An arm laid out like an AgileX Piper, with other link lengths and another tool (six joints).
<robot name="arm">
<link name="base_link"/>
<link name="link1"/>
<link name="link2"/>
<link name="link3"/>
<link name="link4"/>
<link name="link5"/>
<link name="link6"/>
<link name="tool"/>
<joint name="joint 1" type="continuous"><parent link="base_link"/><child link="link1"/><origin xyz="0.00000 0.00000 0.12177"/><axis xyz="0 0 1"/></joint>
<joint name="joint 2" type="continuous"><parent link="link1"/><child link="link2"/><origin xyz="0.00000 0.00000 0.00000"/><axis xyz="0 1 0"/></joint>
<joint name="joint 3" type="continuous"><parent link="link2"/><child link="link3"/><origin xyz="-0.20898 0.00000 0.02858"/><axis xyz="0 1 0"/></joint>
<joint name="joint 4" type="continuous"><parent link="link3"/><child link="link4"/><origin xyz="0.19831 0.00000 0.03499"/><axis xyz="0.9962 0 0.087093"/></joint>
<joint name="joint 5" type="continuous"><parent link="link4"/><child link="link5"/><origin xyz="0.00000 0.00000 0.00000"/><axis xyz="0 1 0"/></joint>
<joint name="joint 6" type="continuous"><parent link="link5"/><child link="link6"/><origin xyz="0.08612 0.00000 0.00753"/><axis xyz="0.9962 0 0.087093"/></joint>
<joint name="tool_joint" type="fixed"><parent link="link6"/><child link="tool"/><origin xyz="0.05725 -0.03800 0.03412" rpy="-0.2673 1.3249 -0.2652"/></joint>
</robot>
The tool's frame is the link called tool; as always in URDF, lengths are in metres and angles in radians. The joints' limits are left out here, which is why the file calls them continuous.
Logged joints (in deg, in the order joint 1, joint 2, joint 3, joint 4, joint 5, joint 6), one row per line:
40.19 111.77 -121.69 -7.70 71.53 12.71
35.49 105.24 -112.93 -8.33 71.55 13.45
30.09 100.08 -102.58 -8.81 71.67 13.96
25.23 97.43 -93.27 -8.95 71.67 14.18
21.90 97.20 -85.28 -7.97 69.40 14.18
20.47 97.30 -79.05 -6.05 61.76 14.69
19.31 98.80 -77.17 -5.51 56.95 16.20
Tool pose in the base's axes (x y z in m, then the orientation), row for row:
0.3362 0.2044 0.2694 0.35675 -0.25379 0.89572 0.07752
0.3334 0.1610 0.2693 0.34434 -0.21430 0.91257 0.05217
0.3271 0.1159 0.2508 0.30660 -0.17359 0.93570 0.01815
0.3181 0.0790 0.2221 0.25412 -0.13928 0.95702 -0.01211
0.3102 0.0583 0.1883 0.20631 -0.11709 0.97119 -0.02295
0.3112 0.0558 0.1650 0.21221 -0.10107 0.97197 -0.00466
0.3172 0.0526 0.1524 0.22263 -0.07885 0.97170 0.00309
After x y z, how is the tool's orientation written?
As a quaternion, w x y z.
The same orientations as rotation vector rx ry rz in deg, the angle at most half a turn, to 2 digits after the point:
-37.54 132.51 11.47
-31.89 135.81 7.76
-26.31 141.84 2.75
-21.68 148.98 -1.89
-18.69 155.02 -3.66
-16.08 154.66 -0.74
-12.48 153.77 0.49

